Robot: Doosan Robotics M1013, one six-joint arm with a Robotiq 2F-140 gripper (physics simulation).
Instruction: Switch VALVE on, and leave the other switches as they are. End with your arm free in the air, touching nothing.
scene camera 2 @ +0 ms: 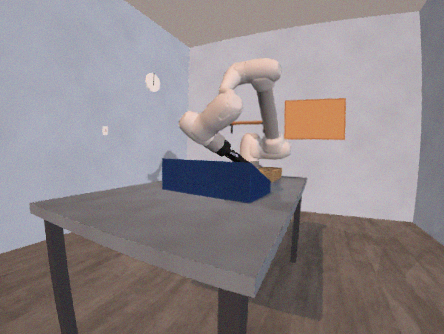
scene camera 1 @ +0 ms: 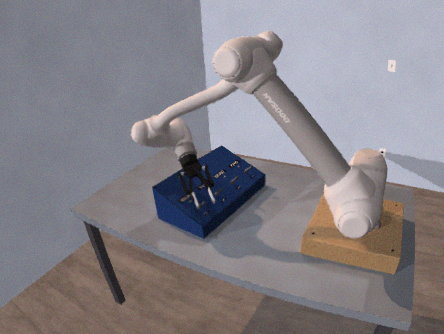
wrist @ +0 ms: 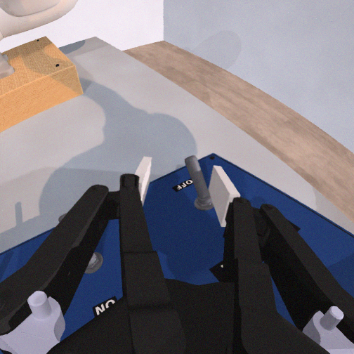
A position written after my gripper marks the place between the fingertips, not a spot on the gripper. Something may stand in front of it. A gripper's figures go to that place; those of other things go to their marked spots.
My gripper (wrist: pixel 180 174) is 0.21 m from the lens. A blue switch panel (wrist: pixel 184 229) is 0.19 m from the lens.
